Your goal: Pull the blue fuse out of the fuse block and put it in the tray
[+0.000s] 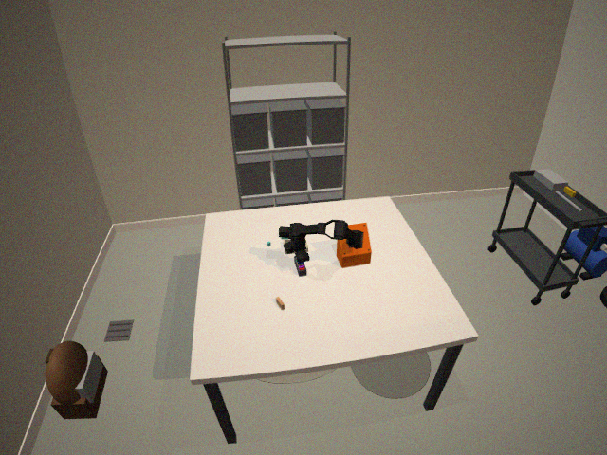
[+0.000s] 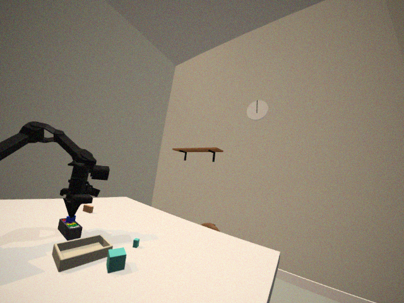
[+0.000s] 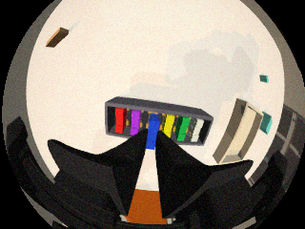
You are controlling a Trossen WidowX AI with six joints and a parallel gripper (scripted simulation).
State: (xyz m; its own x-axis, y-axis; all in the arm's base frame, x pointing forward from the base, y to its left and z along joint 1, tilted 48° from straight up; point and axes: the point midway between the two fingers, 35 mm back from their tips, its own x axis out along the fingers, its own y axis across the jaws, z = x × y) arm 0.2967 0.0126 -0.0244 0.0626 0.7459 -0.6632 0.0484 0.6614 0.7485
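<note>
Now: gripper tip 19 cm to the left of the grey tray, 6 cm above it and 2 cm past it. The rest, counted from my gripper tip: small wooden block (23 cm to the left, 16 cm ahead, 4 cm below); then small teal cube (26 cm to the right, 12 cm ahead, 5 cm below); then blue fuse (1 cm below).
</note>
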